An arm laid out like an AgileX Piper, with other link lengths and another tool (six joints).
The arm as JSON. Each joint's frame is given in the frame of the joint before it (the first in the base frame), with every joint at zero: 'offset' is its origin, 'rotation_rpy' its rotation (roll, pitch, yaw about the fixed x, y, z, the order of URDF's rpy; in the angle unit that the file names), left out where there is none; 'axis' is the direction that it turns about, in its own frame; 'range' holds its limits. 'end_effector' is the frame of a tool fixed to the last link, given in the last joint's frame.
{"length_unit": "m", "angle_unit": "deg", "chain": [
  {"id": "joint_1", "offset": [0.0, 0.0, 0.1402], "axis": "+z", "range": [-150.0, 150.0]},
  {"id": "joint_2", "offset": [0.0, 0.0, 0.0], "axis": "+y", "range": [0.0, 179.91]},
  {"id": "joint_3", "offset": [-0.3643, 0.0, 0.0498], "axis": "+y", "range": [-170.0, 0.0]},
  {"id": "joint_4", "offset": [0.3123, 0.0, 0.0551], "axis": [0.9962, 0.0, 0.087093], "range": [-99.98, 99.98]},
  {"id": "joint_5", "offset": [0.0, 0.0, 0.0], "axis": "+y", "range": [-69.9, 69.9]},
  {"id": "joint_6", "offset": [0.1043, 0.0, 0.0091], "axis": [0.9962, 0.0, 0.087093], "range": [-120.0, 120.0]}
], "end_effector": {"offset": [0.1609, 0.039, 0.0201], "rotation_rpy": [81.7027, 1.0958, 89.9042]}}
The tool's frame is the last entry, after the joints.
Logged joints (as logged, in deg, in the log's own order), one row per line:
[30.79 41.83 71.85 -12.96 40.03 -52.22]
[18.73 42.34 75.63 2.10 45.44 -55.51]
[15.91 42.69 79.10 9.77 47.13 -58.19]
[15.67 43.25 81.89 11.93 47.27 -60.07]
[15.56 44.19 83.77 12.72 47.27 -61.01]
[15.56 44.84 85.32 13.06 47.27 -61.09]
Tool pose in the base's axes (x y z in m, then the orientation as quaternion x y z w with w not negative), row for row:
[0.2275 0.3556 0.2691 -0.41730 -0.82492 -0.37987 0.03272]
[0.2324 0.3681 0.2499 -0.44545 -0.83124 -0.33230 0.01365]
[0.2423 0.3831 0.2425 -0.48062 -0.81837 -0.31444 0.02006]
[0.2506 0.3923 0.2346 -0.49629 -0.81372 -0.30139 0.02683]
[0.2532 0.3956 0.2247 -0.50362 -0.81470 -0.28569 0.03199]
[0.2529 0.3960 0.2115 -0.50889 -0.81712 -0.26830 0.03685]
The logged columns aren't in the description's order. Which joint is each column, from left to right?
Columns, left to right: joint_4, joint_5, joint_2, joint_6, joint_1, joint_3.
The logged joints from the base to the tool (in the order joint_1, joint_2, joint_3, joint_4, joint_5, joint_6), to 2 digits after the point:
[40.03 71.85 -52.22 30.79 41.83 -12.96]
[45.44 75.63 -55.51 18.73 42.34 2.10]
[47.13 79.10 -58.19 15.91 42.69 9.77]
[47.27 81.89 -60.07 15.67 43.25 11.93]
[47.27 83.77 -61.01 15.56 44.19 12.72]
[47.27 85.32 -61.09 15.56 44.84 13.06]

